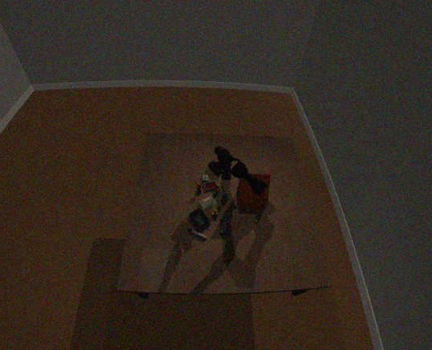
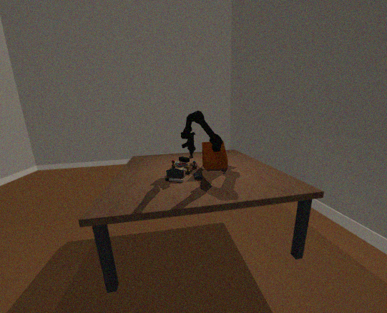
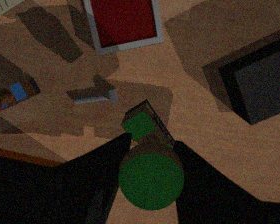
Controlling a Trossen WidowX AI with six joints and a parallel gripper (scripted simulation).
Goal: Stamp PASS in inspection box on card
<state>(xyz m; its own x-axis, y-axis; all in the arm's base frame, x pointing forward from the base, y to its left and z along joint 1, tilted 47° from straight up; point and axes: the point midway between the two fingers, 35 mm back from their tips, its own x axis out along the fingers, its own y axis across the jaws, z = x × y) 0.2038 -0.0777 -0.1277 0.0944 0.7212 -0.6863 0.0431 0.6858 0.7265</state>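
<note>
My gripper tip is 100 mm short of the red ink pad, 40 mm to the right of it and 70 mm above it. From my gripper tip the other things lie so: small grey bolt: 50 mm to the left, 70 mm below; then dark block: 50 mm ahead, 120 mm to the right, 60 mm below; then green-knobbed stamp: right at my gripper tip.
</note>
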